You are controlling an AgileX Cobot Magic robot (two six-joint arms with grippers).
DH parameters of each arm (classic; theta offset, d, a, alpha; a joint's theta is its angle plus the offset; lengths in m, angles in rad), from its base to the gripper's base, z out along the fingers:
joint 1: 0 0.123 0 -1.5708
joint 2: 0.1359 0 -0.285 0
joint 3: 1.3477 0 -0.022 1.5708
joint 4: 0 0.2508 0 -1.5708
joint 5: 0 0 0.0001 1.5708
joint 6: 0 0.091 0 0
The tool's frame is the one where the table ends.
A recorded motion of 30 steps. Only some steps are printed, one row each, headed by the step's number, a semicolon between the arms.
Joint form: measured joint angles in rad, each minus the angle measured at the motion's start. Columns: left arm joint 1, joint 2, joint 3, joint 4, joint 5, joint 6; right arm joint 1, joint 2, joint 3, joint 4, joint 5, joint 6.
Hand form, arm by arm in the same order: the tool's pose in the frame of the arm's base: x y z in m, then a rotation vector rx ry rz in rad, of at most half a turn. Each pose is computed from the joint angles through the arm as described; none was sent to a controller.
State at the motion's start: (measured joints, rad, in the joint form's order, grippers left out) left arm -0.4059 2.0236 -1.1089 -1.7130 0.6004 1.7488; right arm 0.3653 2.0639 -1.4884 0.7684 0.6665 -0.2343
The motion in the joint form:
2: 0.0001 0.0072 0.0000 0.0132 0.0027 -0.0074; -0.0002 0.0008 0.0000 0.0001 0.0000 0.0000
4: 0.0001 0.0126 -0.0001 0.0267 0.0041 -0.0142; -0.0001 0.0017 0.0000 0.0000 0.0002 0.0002
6: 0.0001 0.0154 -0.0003 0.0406 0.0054 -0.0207; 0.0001 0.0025 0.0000 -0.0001 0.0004 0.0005
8: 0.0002 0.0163 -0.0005 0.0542 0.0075 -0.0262; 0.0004 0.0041 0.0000 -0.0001 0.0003 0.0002
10: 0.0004 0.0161 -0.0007 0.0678 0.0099 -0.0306; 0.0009 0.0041 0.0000 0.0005 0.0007 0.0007
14: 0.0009 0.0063 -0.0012 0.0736 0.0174 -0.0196; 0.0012 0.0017 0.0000 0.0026 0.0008 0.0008
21: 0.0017 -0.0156 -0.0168 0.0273 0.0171 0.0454; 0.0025 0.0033 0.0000 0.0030 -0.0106 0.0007
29: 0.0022 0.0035 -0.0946 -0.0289 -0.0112 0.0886; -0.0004 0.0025 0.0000 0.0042 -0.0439 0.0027
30: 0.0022 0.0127 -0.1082 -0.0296 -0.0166 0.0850; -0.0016 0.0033 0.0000 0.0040 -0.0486 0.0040
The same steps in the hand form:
2: 0.3471 -0.2050 0.1367 0.7818 2.1829 -0.8895; 0.4004 0.1950 0.1856 -0.1079 2.6617 0.8497
4: 0.3466 -0.2049 0.1342 0.7916 2.1915 -0.8895; 0.4004 0.1950 0.1852 -0.1077 2.6629 0.8496
6: 0.3461 -0.2049 0.1327 0.8023 2.1972 -0.8887; 0.4004 0.1951 0.1848 -0.1075 2.6640 0.8496
8: 0.3456 -0.2049 0.1320 0.8140 2.2001 -0.8882; 0.4005 0.1953 0.1841 -0.1078 2.6655 0.8492
10: 0.3450 -0.2048 0.1318 0.8270 2.2011 -0.8873; 0.4003 0.1955 0.1841 -0.1074 2.6660 0.8503
14: 0.3445 -0.2050 0.1359 0.8483 2.1808 -0.8866; 0.4001 0.1957 0.1852 -0.1064 2.6633 0.8532
21: 0.3491 -0.2063 0.1501 0.8578 2.1048 -0.8669; 0.4010 0.1960 0.1848 -0.1018 2.6558 0.8482
29: 0.3680 -0.2115 0.1629 0.8231 2.0347 -0.8268; 0.4044 0.1942 0.1858 -0.0780 2.6277 0.8337
30: 0.3711 -0.2124 0.1624 0.8168 2.0348 -0.8224; 0.4050 0.1936 0.1856 -0.0725 2.6249 0.8311

